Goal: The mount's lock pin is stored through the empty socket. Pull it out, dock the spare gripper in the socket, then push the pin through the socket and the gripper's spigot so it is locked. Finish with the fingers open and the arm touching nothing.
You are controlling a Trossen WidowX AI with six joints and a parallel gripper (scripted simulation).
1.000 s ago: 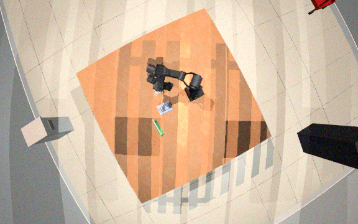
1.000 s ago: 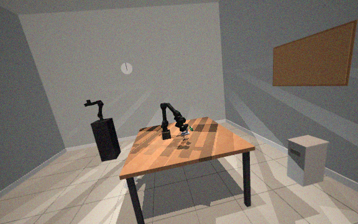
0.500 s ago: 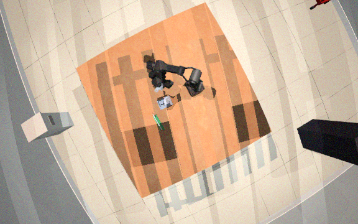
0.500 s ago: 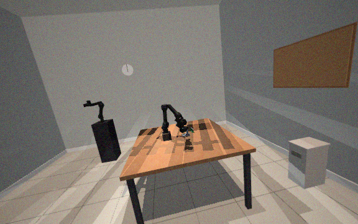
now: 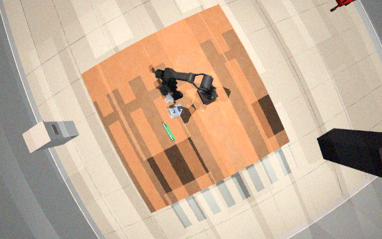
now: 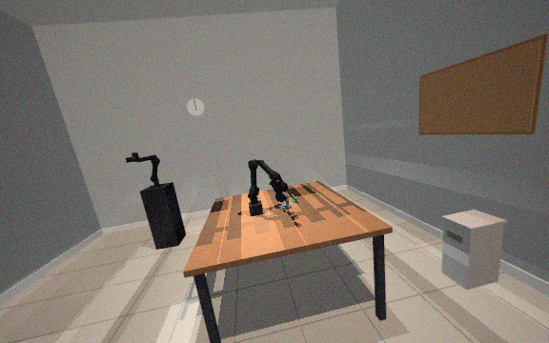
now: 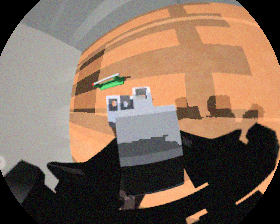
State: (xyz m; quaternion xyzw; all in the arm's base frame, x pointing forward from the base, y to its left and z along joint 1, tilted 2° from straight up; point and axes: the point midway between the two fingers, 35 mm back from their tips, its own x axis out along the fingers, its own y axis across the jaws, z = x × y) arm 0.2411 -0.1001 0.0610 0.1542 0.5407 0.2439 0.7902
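Right now my gripper tip is 90 mm to the right of the grey mount, 80 mm above it and 30 mm short of it. Also, from my gripper tip: green part: 220 mm to the left, 140 mm ahead, 100 mm below; then spare gripper: 10 mm to the right, 10 mm above.
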